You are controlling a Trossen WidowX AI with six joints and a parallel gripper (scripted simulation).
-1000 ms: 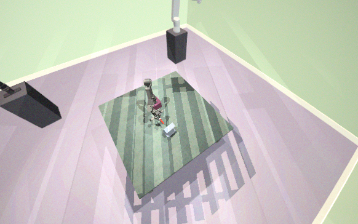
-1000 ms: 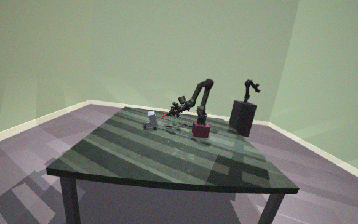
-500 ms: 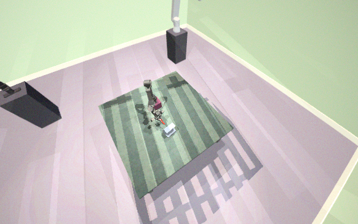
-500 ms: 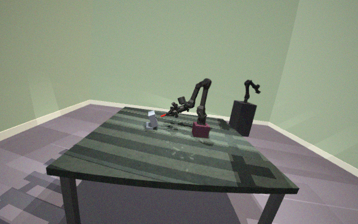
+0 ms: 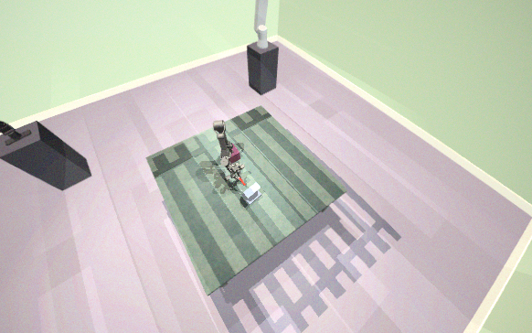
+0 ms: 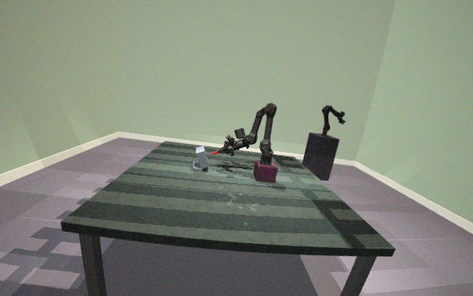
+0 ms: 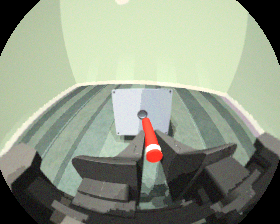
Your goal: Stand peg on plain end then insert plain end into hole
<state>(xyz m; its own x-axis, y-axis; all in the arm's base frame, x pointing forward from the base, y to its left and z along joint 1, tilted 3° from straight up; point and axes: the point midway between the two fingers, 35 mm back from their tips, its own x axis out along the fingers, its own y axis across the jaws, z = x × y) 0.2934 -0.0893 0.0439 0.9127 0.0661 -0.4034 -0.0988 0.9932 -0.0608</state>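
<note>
The grey sloped panel lies 100 mm ahead of my gripper tip, 10 mm to the left of it and 40 mm below it. Round my gripper tip: red peg: 20 mm behind, 10 mm above.
</note>
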